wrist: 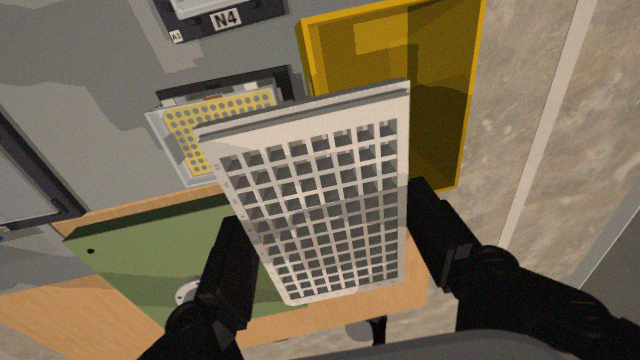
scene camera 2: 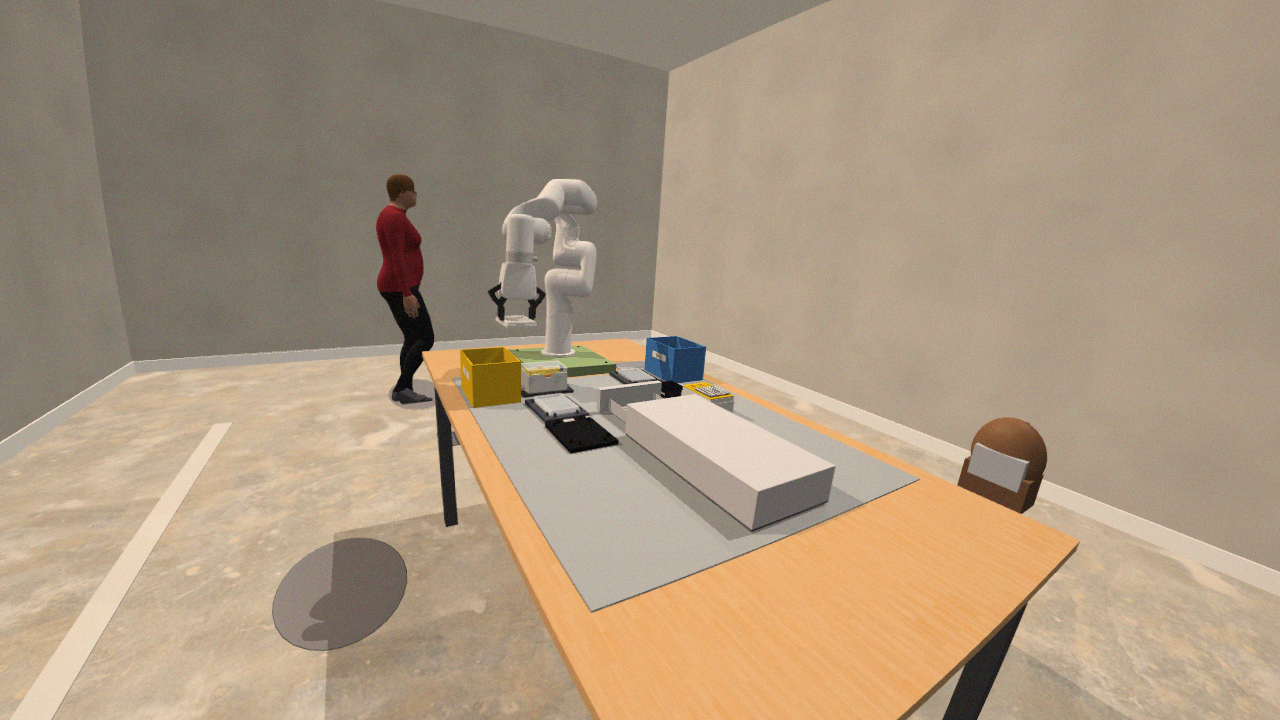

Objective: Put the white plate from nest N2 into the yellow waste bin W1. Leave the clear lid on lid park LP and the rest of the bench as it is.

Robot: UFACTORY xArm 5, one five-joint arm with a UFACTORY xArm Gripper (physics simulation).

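Frame: origin at the arm's base, x left, y ahead, z down, level; millimetres.
Seen in the pictures: gripper, between the fingertips: (wrist: 326, 217) (scene camera 2: 516, 320); arm's base, origin of its link: (scene camera 2: 558, 353).
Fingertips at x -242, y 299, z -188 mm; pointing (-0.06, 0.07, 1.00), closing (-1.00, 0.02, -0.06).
Note:
Offsets run from my fingertips to a thing's top centre. "pt": to the spot under its first point.
The white plate {dx +0, dy -6, dz -7 mm} (scene camera 2: 516, 320) (wrist: 325, 122), with a grid of square wells, hangs roughly level between the fingers. My gripper (scene camera 2: 517, 315) (wrist: 326, 217) is shut on its two long sides. The plate is held high above the table; in the wrist view it overlaps the left part of the open yellow waste bin {dx -80, dy +0, dz +97 mm} (scene camera 2: 489, 380) (wrist: 442, 60). In the scene view the bin stands lower and nearer the camera. A bare black nest {dx +55, dy +357, dz +195 mm} (scene camera 2: 581, 433) lies farther along the mat; its label is unreadable. The clear lid {dx +406, dy +4, dz +198 mm} (scene camera 2: 633, 375) (wrist: 22, 185) lies flat on a dark frame near the blue bin.
A clear box with a yellow perforated rack {dx +84, dy +3, dz +140 mm} (scene camera 2: 544, 376) (wrist: 220, 107) stands beside the yellow bin. Nest N4 {pt dx +91, dy +105, dz +206 mm} (wrist: 192, 29) holds a pale plate. The blue bin {dx +566, dy -4, dz +97 mm} (scene camera 2: 675, 360), a long white block (scene camera 2: 716, 438) and the green base plate (scene camera 2: 590, 361) are on the table. A person (scene camera 2: 400, 241) stands behind it.

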